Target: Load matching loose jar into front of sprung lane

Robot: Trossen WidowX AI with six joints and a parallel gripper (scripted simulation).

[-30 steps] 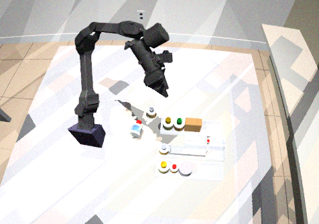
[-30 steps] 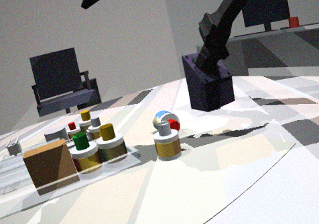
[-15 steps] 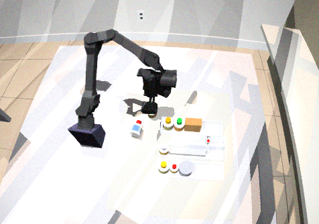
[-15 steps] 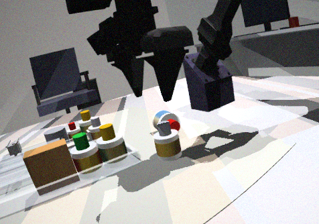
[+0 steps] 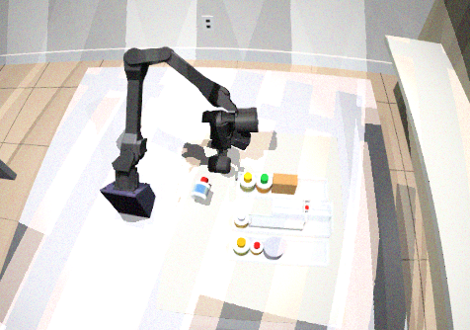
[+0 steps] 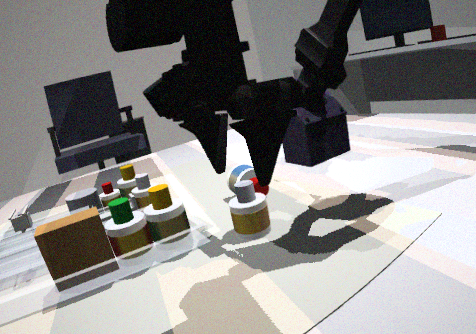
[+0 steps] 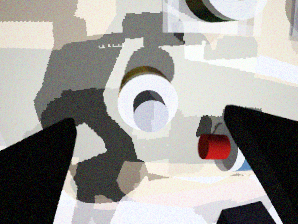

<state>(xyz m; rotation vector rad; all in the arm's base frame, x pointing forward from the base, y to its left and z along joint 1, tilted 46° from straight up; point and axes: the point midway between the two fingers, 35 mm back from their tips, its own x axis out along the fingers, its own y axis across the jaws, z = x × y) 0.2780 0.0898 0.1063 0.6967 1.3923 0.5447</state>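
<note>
The grey disc lies 280 mm to the right of my gripper tip, 150 mm ahead of it and 40 mm below it.
</note>
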